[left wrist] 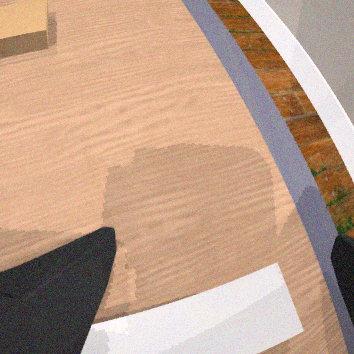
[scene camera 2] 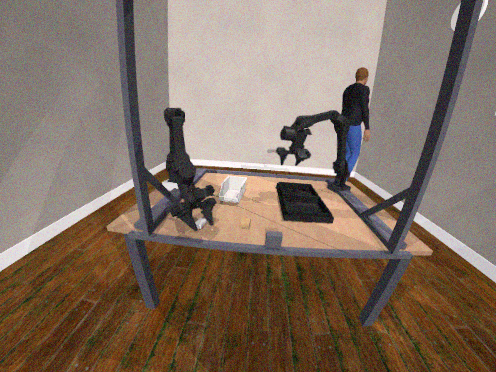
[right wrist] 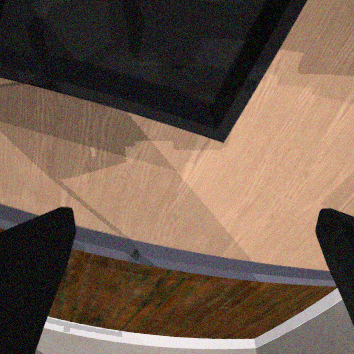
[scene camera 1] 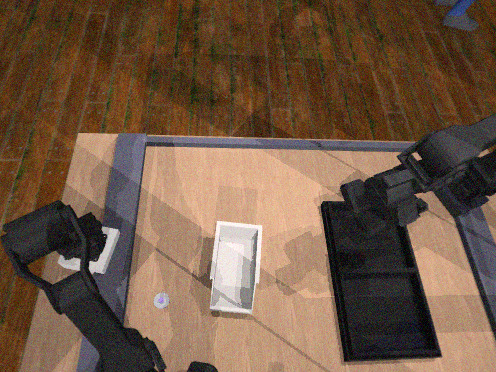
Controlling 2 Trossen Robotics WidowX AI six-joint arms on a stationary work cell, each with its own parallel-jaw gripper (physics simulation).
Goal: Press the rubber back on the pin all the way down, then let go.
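Frame: origin at the left arm's base, x ahead, y left, z up, level; centimetres.
Where they show: left gripper, fingertip midpoint: (left wrist: pixel 229 245) (scene camera 2: pixel 204 227); right gripper, fingertip midpoint: (scene camera 2: pixel 288 165) (right wrist: pixel 200 222); left arm's base at its link origin: (scene camera 2: pixel 175 180); right arm's base at its link origin: (scene camera 2: pixel 339 184) (scene camera 1: pixel 463 191).
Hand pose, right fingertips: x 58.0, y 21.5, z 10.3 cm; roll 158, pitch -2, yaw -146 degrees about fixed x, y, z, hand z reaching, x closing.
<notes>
Each offset is from my right fingertips to the top centre of the thing. "*": to the spot under its first point.
A small pale round piece @(dx -39.5, dy -29.2, dz -13.3 cm) (scene camera 1: pixel 161 300) with a purple centre lies on the table left of the white bin; it may be the pin, but pin and rubber back cannot be told apart. A white block @(dx -26.7, dy -49.8, dz -11.4 cm) (scene camera 2: pixel 201 223) (left wrist: pixel 200 320) lies on the table at my left gripper, its near part cut off in the left wrist view. My left gripper (scene camera 2: pixel 202 225) (left wrist: pixel 229 245) is open, its fingers apart low around the block, not clamping it. No rubber back can be made out there. My right gripper (scene camera 1: pixel 384 216) (scene camera 2: pixel 291 162) (right wrist: pixel 200 222) is open and empty, raised above the black tray's far end.
The white bin @(* dx -25.7, dy -10.8, dz -6.9 cm) (scene camera 1: pixel 239 224) (scene camera 2: pixel 229 199) stands mid-table. The black two-part tray @(dx +8.5, dy -13.6, dz -10.8 cm) (scene camera 1: pixel 392 356) (scene camera 2: pixel 309 218) (right wrist: pixel 220 131) lies right of it. A tan block @(dx -11.6, dy -42.1, dz -13.1 cm) (scene camera 2: pixel 245 223) (left wrist: pixel 22 20) lies right of my left gripper in scene camera 2. A person (scene camera 2: pixel 355 105) stands behind the right arm.
</notes>
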